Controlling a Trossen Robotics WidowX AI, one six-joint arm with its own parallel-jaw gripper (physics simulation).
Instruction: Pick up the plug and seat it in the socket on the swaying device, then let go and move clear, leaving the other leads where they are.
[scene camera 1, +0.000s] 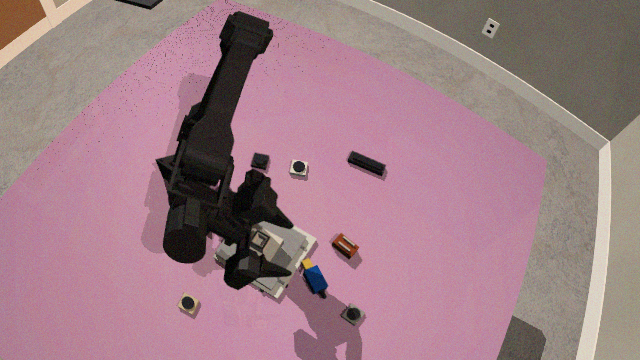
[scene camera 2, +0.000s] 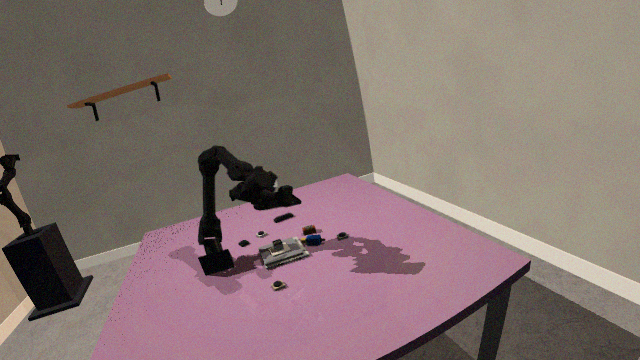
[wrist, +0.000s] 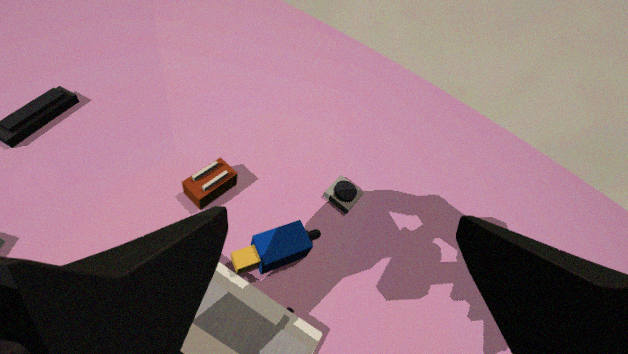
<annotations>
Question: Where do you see a device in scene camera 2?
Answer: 279, 252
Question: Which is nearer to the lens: the blue plug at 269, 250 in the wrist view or the grey piece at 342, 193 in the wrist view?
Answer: The blue plug.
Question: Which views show my gripper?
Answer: Scene camera 1, scene camera 2 and the wrist view: all of them.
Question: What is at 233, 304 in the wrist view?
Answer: A device.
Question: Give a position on a device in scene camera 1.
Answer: At 284, 247
</annotations>
